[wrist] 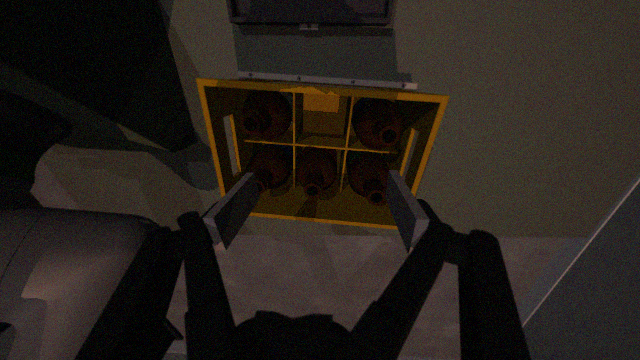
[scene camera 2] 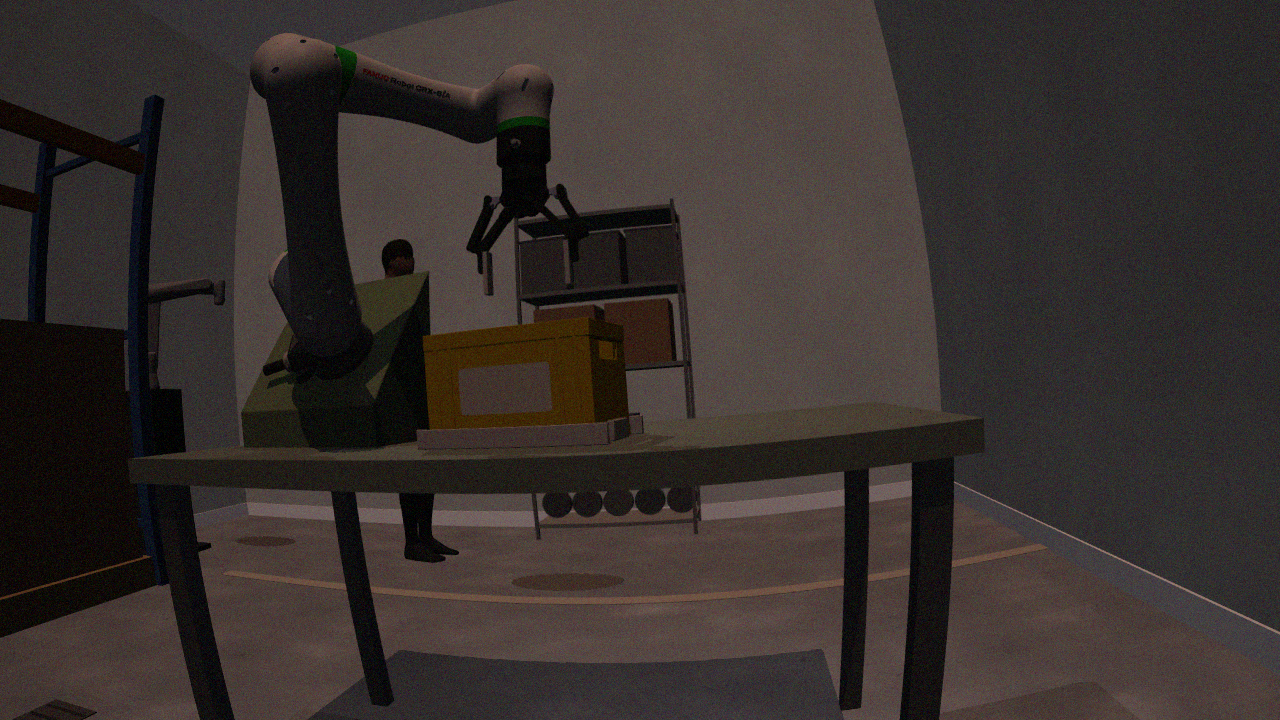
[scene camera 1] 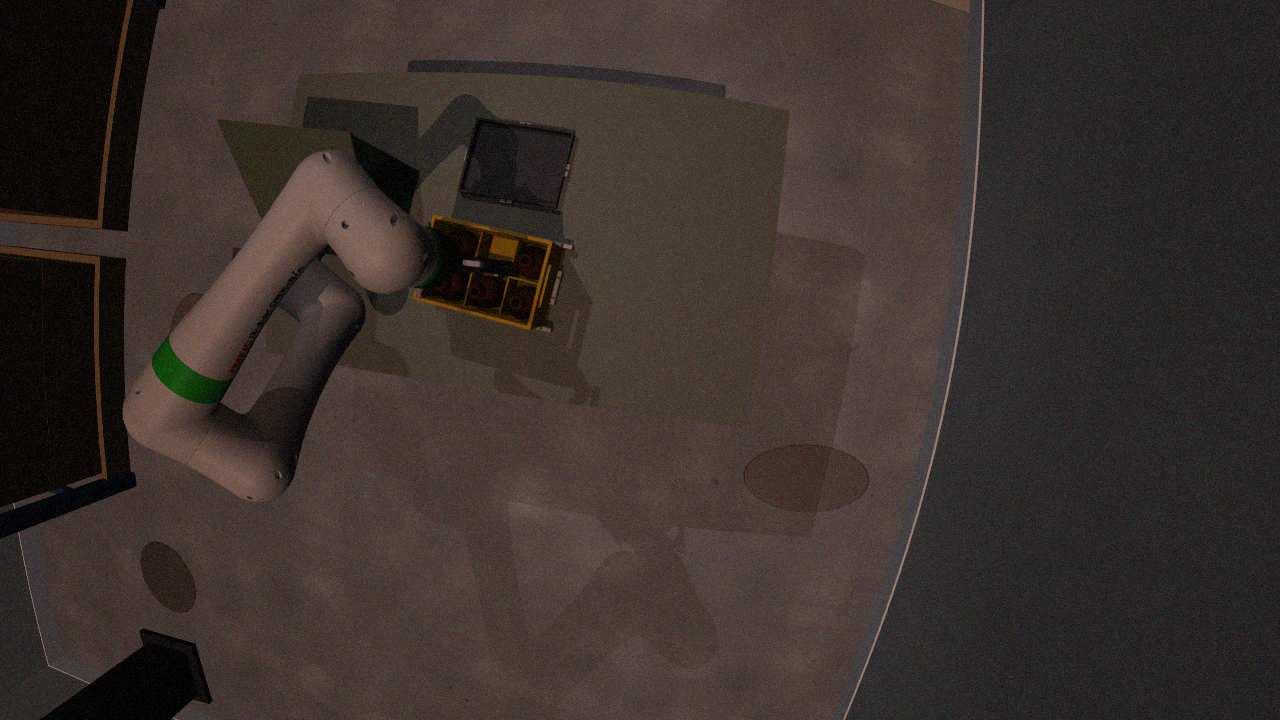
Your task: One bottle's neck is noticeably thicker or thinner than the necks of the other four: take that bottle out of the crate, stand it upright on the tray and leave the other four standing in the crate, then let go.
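Places are measured from the arm's base along level axes (x ahead, y left, z up), in metres.
Pixels of known places: gripper, between the fingertips: [wrist: 319, 185] [scene camera 2: 528, 289]; arm's base, origin of its link: [scene camera 2: 342, 352].
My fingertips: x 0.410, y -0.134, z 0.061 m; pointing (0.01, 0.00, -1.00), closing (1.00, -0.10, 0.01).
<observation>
Ahead of a thing's pixels: the offset from my fingertips to its middle. Level surfaces: height alone.
The yellow crate @[0.006 m right, 0.011 m back, 0.151 m down] [scene camera 1: 474, 313] [scene camera 2: 581, 376] [wrist: 320, 220] stands on the table with five dark reddish-brown bottles upright in its six compartments. In the wrist view, bottles stand upper left [wrist: 267, 112], upper right [wrist: 375, 117], lower left [wrist: 272, 167], lower middle [wrist: 317, 170] and lower right [wrist: 367, 175]. The upper middle compartment is empty. The light is dim and I cannot tell which neck differs. The dark tray @[0.268 m left, 0.010 m ahead, 0.226 m down] [scene camera 1: 528, 161] [wrist: 310, 22] lies beside the crate with no bottle on it. My gripper [scene camera 2: 528, 279] [wrist: 319, 185] is wide open and empty, above the crate.
A low pale rail [scene camera 2: 510, 437] [wrist: 325, 80] borders the crate's base. The green sloped arm mount [scene camera 1: 277, 147] [scene camera 2: 398, 358] stands at the table's left. A person [scene camera 2: 398, 259] and a shelf rack [scene camera 2: 687, 385] are behind the table @[0.239 m down] [scene camera 1: 680, 268] [scene camera 2: 805, 438].
</observation>
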